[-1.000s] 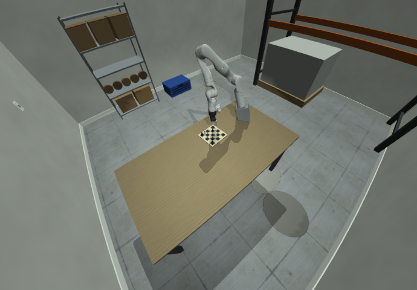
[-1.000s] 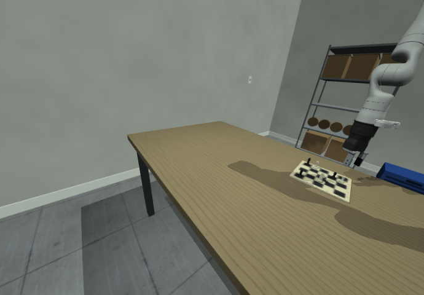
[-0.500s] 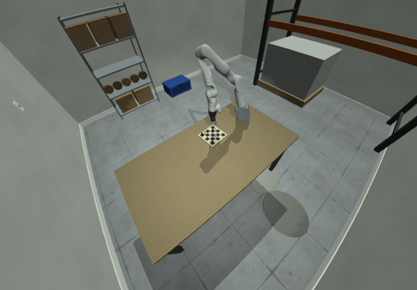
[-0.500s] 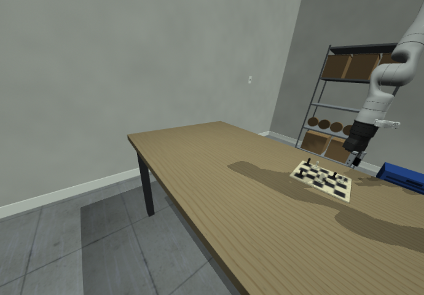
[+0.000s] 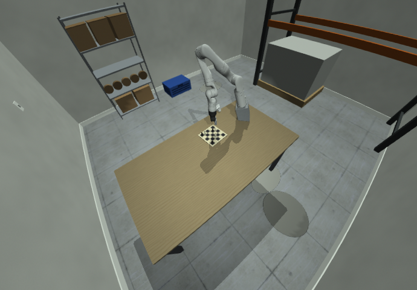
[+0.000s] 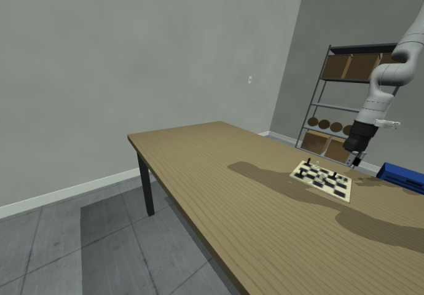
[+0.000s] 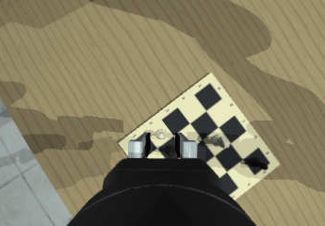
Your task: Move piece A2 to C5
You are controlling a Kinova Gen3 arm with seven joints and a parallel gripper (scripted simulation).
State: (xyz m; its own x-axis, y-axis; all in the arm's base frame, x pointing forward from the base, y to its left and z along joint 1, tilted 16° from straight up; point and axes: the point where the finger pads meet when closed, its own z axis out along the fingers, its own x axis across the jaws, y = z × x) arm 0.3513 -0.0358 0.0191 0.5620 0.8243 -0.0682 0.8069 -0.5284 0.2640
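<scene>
The light piece lies 9 cm below my hand. The rest, counted from my hand: small chessboard: 11 cm below, 7 cm ahead, 4 cm to the left.
</scene>
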